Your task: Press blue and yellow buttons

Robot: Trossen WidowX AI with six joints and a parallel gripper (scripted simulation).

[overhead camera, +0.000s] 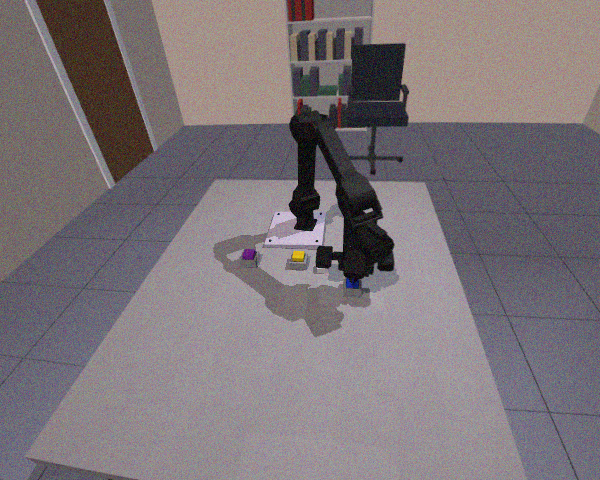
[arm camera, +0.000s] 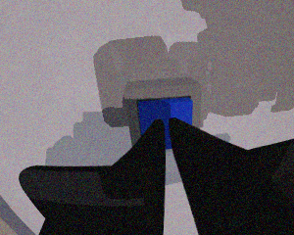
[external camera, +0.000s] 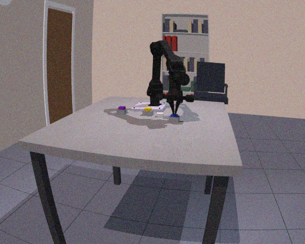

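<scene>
The blue button lies 1 cm below my gripper tip. From my gripper tip the other things lie so: purple button (4 cm behind, 32 cm to the right); then yellow button (6 cm behind, 17 cm to the right); then small white block (6 cm behind, 10 cm to the right, 2 cm below).
</scene>
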